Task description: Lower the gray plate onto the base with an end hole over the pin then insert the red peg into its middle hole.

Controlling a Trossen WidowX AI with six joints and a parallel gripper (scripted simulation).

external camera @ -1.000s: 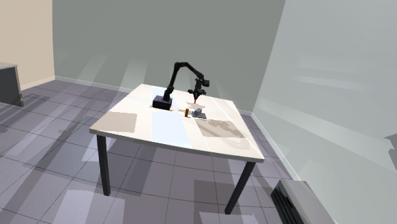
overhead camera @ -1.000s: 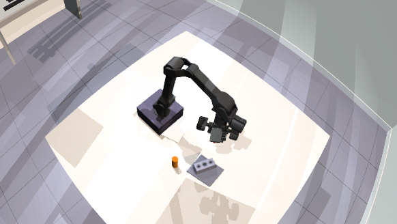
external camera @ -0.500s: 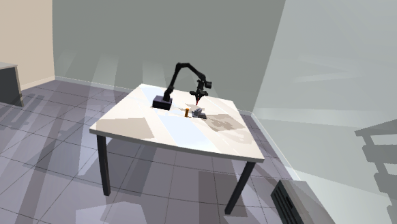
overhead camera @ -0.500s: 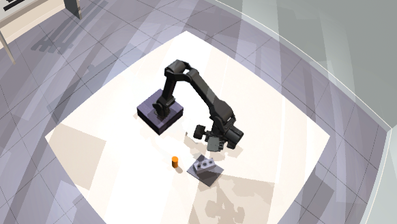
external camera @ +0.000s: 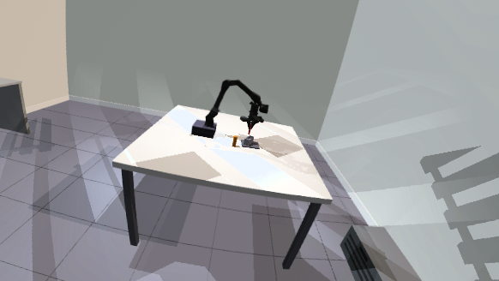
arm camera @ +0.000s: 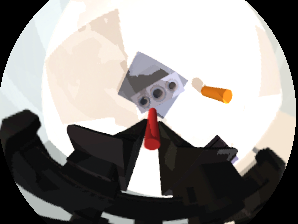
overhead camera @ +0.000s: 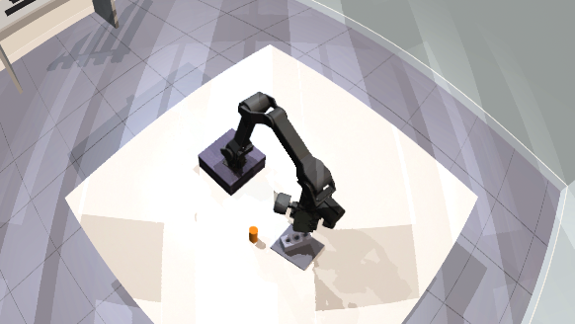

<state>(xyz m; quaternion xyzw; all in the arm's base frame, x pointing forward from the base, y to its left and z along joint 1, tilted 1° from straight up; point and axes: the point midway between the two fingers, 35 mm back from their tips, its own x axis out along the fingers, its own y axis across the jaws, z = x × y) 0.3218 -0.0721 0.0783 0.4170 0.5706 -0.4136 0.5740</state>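
Now: the gray plate 70 mm below my gripper tip and 30 mm to the right of it. From my gripper tip the other things lie so: orange cylinder 110 mm behind, 100 mm to the right, 70 mm below; then red peg right at my gripper tip; then base 100 mm below, 20 mm to the right, 20 mm ahead.
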